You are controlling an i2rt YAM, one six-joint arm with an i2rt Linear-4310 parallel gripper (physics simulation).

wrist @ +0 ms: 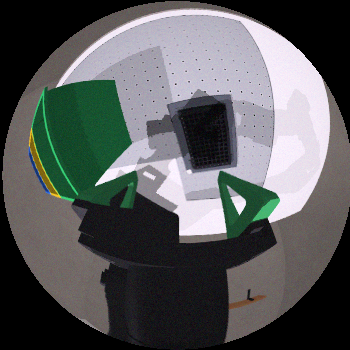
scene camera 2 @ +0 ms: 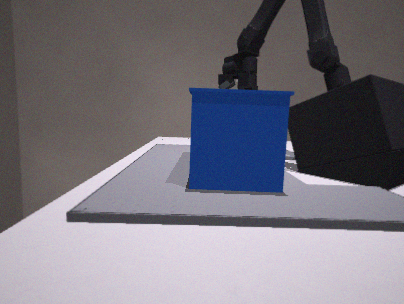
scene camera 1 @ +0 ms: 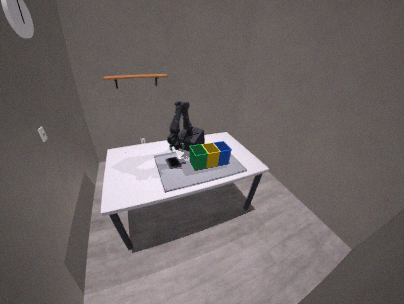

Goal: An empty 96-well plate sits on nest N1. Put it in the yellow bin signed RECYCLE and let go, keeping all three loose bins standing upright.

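Where they show: gripper, fingertip midpoint: [wrist: 177,174] [scene camera 1: 177,151]; arm's base, origin of the base link: [scene camera 2: 342,96] [scene camera 1: 190,133].
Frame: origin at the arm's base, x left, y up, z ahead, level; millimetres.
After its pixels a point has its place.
Note:
The black 96-well plate [scene camera 1: 174,162] @[z 273, x -215, y -173 mm] [wrist: 206,136] @[z 249, x -219, y -181 mm] sits in the grey nest [wrist: 233,135] @[z 253, x -276, y -185 mm], left of the bins in scene camera 1. My gripper [scene camera 1: 177,149] @[z 245, x -176, y -68 mm] [wrist: 177,174] @[z 245, x -176, y -68 mm] is open and empty, above and a little to the arm-base side of the plate. Its green fingers are hidden behind the blue bin in scene camera 2. The yellow bin [scene camera 1: 213,159] @[z 387, x 154, y -101 mm] [wrist: 40,165] @[z 300, x 202, y -35 mm] stands upright between the green bin [scene camera 1: 199,160] @[z 402, x 6, y -83 mm] [wrist: 100,112] @[z 332, x -43, y -128 mm] and the blue bin [scene camera 1: 224,156] @[z 376, x 275, y -89 mm] [scene camera 2: 240,142] @[z 281, x 334, y -109 mm] [wrist: 37,174] @[z 276, x 331, y -23 mm], both also upright. The RECYCLE sign is not readable.
The bins stand close together in a row on the grey perforated board [scene camera 1: 175,182] @[z 532, x -243, y -197 mm] [scene camera 2: 125,200] @[z 453, x 432, y -197 mm] [wrist: 200,50] @[z 440, x -221, y -197 mm]. The black arm base [scene camera 1: 197,135] @[z 62, x 70, y 1 mm] [scene camera 2: 345,125] @[z 31, x 129, y -76 mm] stands behind them on the white table [scene camera 1: 120,185] @[z 472, x -726, y -210 mm]. The green bin is the one nearest the plate.

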